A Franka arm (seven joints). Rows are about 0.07 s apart.
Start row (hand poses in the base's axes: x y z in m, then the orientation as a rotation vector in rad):
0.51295, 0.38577, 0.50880, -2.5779, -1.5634, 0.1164
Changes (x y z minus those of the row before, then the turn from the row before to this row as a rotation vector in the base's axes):
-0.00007, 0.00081, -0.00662, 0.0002, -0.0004, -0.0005
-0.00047, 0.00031, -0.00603, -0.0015, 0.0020, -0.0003
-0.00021, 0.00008, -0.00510, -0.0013, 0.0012, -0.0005
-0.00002, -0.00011, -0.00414, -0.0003, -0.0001, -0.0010
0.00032, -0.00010, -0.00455, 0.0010, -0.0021, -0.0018
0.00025, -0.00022, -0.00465, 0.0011, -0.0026, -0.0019
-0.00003, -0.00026, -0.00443, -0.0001, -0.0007, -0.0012
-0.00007, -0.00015, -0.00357, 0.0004, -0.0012, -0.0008
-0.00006, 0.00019, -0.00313, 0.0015, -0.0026, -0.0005
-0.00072, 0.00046, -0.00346, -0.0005, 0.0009, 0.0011
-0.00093, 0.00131, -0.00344, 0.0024, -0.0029, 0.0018
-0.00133, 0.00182, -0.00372, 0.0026, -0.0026, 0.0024
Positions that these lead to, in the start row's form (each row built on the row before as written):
0.51288, 0.38658, 0.50218, -2.5783, -1.5628, 0.1157
0.51241, 0.38689, 0.49615, -2.5787, -1.5622, 0.1194
0.51220, 0.38697, 0.49105, -2.5795, -1.5616, 0.1219
0.51218, 0.38686, 0.48691, -2.5805, -1.5604, 0.1219
0.51250, 0.38676, 0.48236, -2.5821, -1.5584, 0.1182
0.51275, 0.38654, 0.47771, -2.5839, -1.5564, 0.1138
0.51272, 0.38628, 0.47328, -2.5852, -1.5551, 0.1129
0.51265, 0.38613, 0.46971, -2.5860, -1.5543, 0.1110
0.51259, 0.38632, 0.46658, -2.5864, -1.5540, 0.1064
0.51187, 0.38678, 0.46312, -2.5855, -1.5553, 0.1081
0.51094, 0.38809, 0.45968, -2.5836, -1.5578, 0.1026
0.50961, 0.38991, 0.45596, -2.5810, -1.5609, 0.0974

